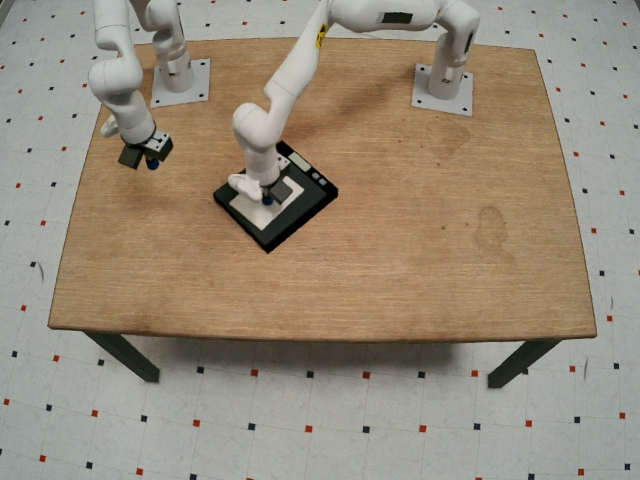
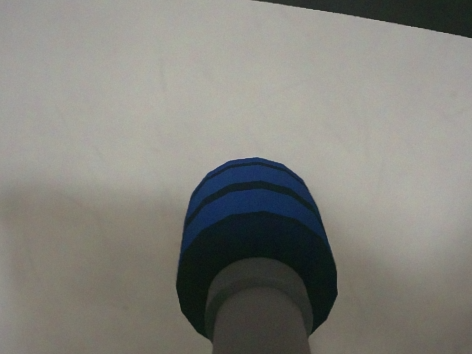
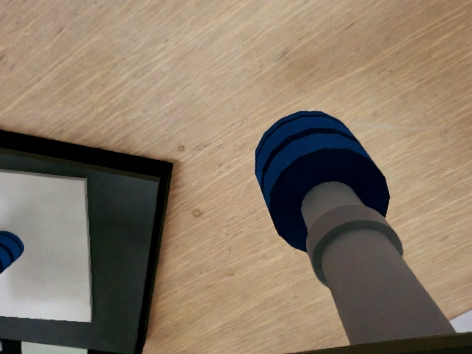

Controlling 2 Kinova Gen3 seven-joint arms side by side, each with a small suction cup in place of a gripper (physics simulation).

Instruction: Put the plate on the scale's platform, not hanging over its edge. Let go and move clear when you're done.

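Where they show: left hand, tool point: (image 1: 268, 202) (image 2: 250, 203) (image 3: 13, 237); right hand, tool point: (image 1: 153, 165) (image 3: 305, 161); left arm's base, link origin: (image 1: 443, 89); right arm's base, link origin: (image 1: 180, 82).
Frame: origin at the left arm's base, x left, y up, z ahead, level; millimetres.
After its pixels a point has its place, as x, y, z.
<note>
The plate, a flat off-white square (image 1: 262, 218) @[-409, 50, 548] (image 2: 150, 100) @[-375, 51, 489] (image 3: 55, 280) @[-422, 51, 449], lies flat over the dark platform (image 1: 290, 215) @[-345, 45, 526] (image 2: 440, 12) @[-382, 45, 552] (image 3: 122, 240) @[-494, 45, 458] of the black scale (image 1: 330, 193) @[-262, 38, 444] (image 3: 75, 150) @[-487, 14, 540]. Its visible edges are inside the platform's outline; part of it is hidden by the arm. I cannot tell whether it rests on the platform or is slightly above it. My left gripper's blue cup (image 1: 267, 200) (image 2: 256, 175) (image 3: 9, 250) is on the plate's top and holds it. My right gripper (image 1: 151, 164) (image 3: 315, 165) is open, with nothing on its cup, above the wooden table left of the scale.
The scale's display (image 1: 299, 161) @[-356, 40, 365] and two grey buttons (image 1: 318, 179) @[-299, 38, 409] are along its upper right side. The left arm reaches across from its base plate (image 1: 421, 98) @[-62, 1, 54] at the back right. The right arm's base plate (image 1: 201, 82) @[-715, 1, 99] is at the back left of the table (image 1: 361, 279) @[-153, 0, 641].
</note>
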